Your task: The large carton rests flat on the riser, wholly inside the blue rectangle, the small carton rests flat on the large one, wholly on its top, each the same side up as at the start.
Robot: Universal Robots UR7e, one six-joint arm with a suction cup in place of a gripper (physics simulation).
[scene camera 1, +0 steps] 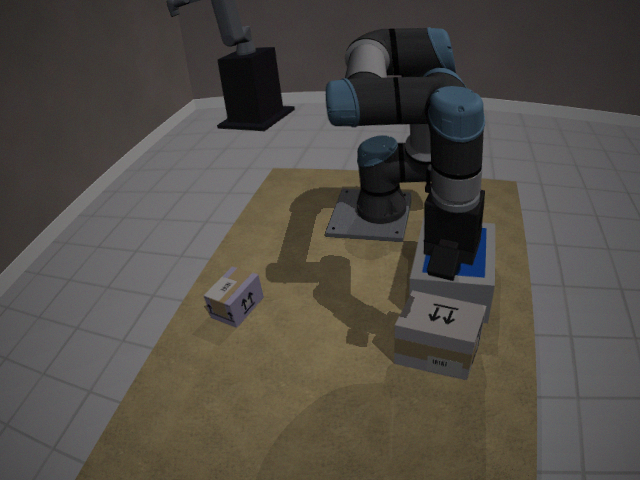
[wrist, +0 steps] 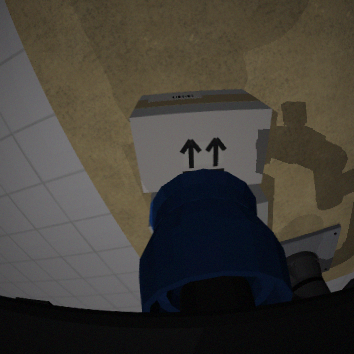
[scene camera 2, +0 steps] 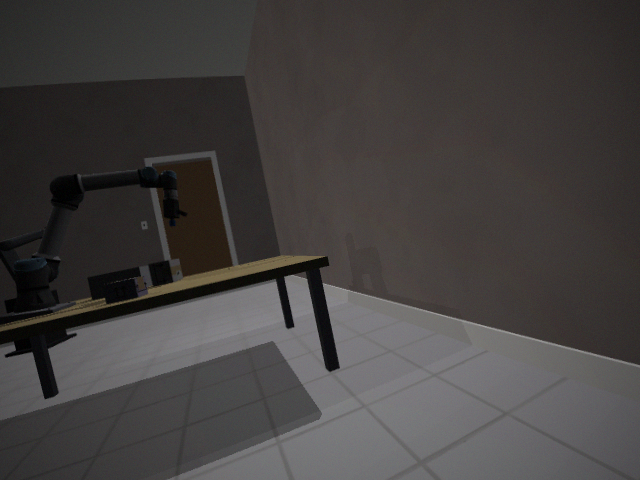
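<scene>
The large white carton (scene camera 1: 439, 330) (scene camera 2: 176, 269) (wrist: 200, 137) stands on the table in front of the riser (scene camera 1: 452, 290) (wrist: 263, 210), arrows on its top face, tape and label on its front side. Whether it touches the riser is unclear. The blue rectangle (scene camera 1: 477, 258) on the riser is partly hidden by the arm. The small lilac carton (scene camera 1: 235, 297) (scene camera 2: 124, 290) stands apart on the table at the left in scene camera 1, tape and label on top. My suction gripper (scene camera 2: 172, 222) (wrist: 205, 187) is off and holds nothing, pointing down above the riser and large carton; its cup is hidden in scene camera 1.
The arm's base plate (scene camera 1: 341, 227) is bolted to the table (scene camera 1: 248, 392) behind the cartons. The arm's shadow falls between the two cartons. Another arm on a black pedestal (scene camera 1: 250, 85) stands on the floor at the back left.
</scene>
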